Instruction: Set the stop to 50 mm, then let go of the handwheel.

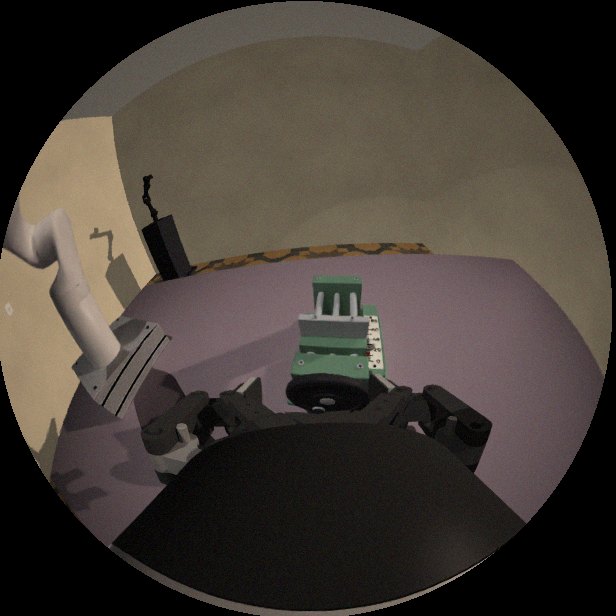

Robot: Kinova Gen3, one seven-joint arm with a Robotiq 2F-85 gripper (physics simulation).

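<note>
A green slide fixture (339, 339) stands on the purple table, straight ahead. A black handwheel (327, 392) is at its near end. A grey stop block (333, 327) rides on three pale rods (336, 301) that run to a green end block. A white scale strip (374, 343) with small marks runs along the fixture's right side, with a red mark near its near end. My gripper (317, 386) is open. Its two dark fingers flank the handwheel: the right fingertip is close beside the wheel and the left one stands apart from it. The scale reading is too small to tell.
My own pale arm links (68, 287) and grey mounting base (123, 367) rise at the left. A black box (166, 247) with a thin black post stands at the table's far left corner. An orange patterned strip (310, 251) lies beyond the far edge.
</note>
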